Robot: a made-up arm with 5 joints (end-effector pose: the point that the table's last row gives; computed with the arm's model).
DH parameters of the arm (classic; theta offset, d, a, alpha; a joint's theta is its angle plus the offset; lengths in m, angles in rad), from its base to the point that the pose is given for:
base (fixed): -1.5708 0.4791 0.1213 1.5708
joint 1: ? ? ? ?
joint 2: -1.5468 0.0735 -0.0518 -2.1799
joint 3: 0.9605 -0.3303 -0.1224 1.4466
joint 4: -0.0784 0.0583 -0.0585 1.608
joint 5: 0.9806 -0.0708 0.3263 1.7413
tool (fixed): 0.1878 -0.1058 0 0
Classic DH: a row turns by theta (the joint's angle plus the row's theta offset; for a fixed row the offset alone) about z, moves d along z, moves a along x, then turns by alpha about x.
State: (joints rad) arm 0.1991 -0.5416 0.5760 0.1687 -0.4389
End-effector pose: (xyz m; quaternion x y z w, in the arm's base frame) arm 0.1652 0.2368 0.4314 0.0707 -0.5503 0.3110 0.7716
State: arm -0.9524 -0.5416 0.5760 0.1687 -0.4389
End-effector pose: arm 0.1652 0.0680 0.7867 0.4794 -0.6310 -0.0388 0.6087
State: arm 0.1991 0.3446 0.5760 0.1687 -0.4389
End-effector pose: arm 0.3596 0.0498 0.3428 -0.1106 -0.3885 -0.0262 0.9144
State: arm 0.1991 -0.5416 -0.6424 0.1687 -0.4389
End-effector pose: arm 0.0925 0.1168 0.1048 -0.0454 0.0020 0.2532 0.9663
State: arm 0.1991 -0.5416 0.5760 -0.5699 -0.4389
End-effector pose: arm 0.1268 0.3519 0.4023 -0.2628 -0.5110 0.4365 0.6922
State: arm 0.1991 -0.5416 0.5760 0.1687 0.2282
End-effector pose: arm 0.2827 0.2574 0.2415 0.0453 -0.2528 0.3066 0.9166
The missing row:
joint 1: -0.6095 -0.0509 -0.0009 1.5364
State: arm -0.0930 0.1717 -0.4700 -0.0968 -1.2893
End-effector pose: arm 0.2175 0.2249 0.4557 0.0227 -0.3132 0.1228 0.9414
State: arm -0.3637 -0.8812 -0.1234 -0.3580 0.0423
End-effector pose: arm 0.1323 0.3662 0.3311 -0.0146 -0.2256 0.4447 0.8667
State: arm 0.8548 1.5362 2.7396 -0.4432 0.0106
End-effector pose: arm 0.4762 0.0862 0.4899 -0.8799 -0.4445 0.0759 0.1500
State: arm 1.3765 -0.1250 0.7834 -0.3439 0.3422
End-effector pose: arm 0.3912 -0.2195 0.1631 -0.7168 -0.0772 0.2189 0.6575
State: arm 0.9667 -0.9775 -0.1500 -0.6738 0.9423
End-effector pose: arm 0.1598 -0.4034 0.0898 -0.7725 0.3074 0.1866 0.5234
